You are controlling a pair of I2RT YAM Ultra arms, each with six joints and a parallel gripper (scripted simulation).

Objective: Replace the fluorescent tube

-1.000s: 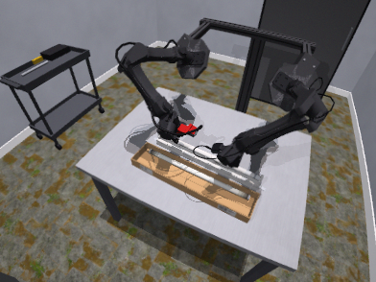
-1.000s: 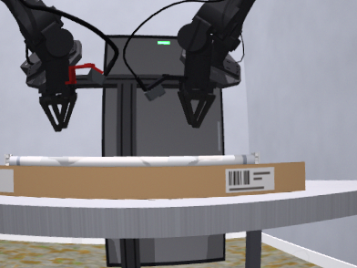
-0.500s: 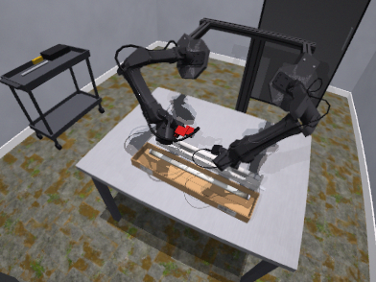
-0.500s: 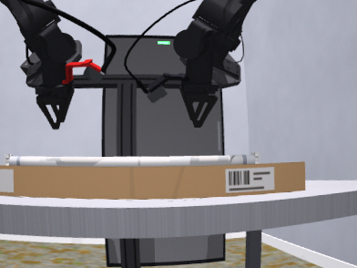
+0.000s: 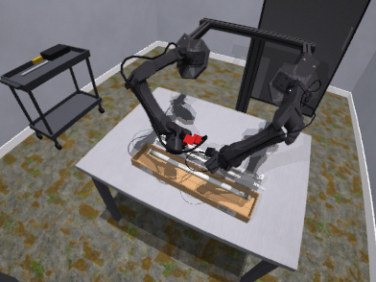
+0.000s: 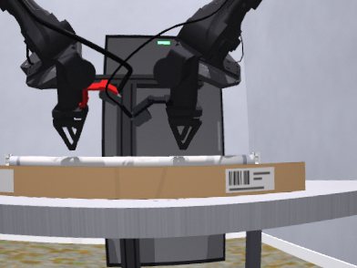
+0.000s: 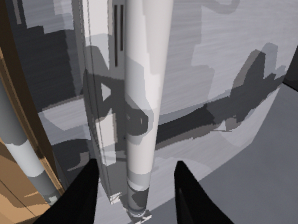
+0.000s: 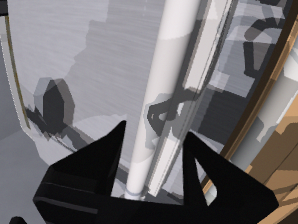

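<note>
My right gripper is now 120 mm to the right of the light fixture, 60 mm above it and 20 mm past it. From my right hand the other things lie so: carton 130 mm ahead, 110 mm to the left, 80 mm below; old fluorescent tube 110 mm to the left, 90 mm below, 80 mm ahead; LED tube 120 mm to the left, 50 mm below, 20 mm behind.
Now: the LED tube 30 mm behind my left hand, 120 mm to the right of it and 40 mm below it. From my left hand the other things lie so: light fixture 30 mm behind, 120 mm to the right, 60 mm below; then carton 120 mm ahead, 130 mm to the right, 80 mm below; then old fluorescent tube 70 mm ahead, 130 mm to the right, 90 mm below.
</note>
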